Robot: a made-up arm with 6 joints.
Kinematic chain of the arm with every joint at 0, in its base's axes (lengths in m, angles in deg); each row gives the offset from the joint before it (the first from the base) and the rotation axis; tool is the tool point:
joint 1: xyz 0 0 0.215 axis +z
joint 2: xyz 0 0.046 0 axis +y
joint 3: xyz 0 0 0.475 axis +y
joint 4: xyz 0 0 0.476 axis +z
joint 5: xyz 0 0 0 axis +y
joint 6: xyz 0 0 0.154 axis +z
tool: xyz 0 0 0
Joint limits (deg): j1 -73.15..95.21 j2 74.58..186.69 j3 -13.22..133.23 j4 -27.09..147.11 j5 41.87..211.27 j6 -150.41..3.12
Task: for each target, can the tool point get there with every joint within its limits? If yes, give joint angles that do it. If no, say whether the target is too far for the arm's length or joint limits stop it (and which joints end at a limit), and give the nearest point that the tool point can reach.
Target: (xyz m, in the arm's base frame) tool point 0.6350 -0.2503 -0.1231
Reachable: yes | joints -32.42 88.62 48.32 40.94 124.49 -99.44
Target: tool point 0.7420 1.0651 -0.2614
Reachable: no: too far | nearest point 0.5778 0.8294 -0.1560 | short by 0.306 m
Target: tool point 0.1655 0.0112 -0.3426
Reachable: yes | joints -11.78 130.30 89.36 18.06 181.51 -113.77
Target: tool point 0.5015 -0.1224 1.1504
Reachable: no: joint limits stop it (at a limit: joint 2, joint 3, joint 4) | nearest point 0.7913 -0.1931 0.6774 | short by 0.559 m
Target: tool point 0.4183 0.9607 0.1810
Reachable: yes | joints 58.42 89.22 13.35 129.48 57.90 -124.13
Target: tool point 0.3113 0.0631 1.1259
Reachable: no: joint limits stop it (at a limit: joint 2, joint 3, joint 4) | nearest point 0.7665 0.1554 0.6517 | short by 0.664 m
